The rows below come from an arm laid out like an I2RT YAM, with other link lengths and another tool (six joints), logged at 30 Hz.
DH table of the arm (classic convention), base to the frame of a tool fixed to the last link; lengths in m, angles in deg. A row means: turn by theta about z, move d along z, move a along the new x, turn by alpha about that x. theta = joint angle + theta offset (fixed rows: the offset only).
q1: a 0.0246, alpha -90, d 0.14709, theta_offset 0
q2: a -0.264, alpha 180, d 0, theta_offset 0
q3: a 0.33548, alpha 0, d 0, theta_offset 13.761
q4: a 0.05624, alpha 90, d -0.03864, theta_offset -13.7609
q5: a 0, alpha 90, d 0.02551, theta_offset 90
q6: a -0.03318, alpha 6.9, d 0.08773, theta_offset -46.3
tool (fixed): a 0, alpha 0, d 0.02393, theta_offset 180
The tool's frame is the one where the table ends.
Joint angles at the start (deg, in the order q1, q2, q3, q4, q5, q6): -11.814 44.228 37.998 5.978 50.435 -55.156
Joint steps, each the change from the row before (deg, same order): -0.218 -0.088 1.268 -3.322 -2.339 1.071; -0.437 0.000 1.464 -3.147 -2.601 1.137; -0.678 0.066 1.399 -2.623 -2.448 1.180; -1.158 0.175 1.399 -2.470 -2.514 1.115; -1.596 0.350 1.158 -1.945 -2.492 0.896; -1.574 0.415 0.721 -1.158 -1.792 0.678; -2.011 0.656 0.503 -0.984 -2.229 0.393; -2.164 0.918 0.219 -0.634 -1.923 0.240
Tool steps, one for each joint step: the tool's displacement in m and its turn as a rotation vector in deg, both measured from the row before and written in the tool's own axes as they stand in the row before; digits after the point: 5 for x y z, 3 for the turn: -0.00338 0.00112 -0.00135 -2.326 0.905 -0.309; -0.00462 0.00063 -0.00085 -2.332 0.786 0.021; -0.00464 -0.00033 -0.00014 -1.897 0.640 0.398; -0.00409 -0.00209 0.00106 -1.482 0.770 0.468; -0.00241 -0.00339 0.00282 -1.016 0.848 0.432; -0.00054 -0.00390 0.00360 -0.313 0.738 0.430; 0.00187 -0.00458 0.00565 -0.342 1.077 0.126; 0.00443 -0.00529 0.00728 0.093 1.350 -0.003
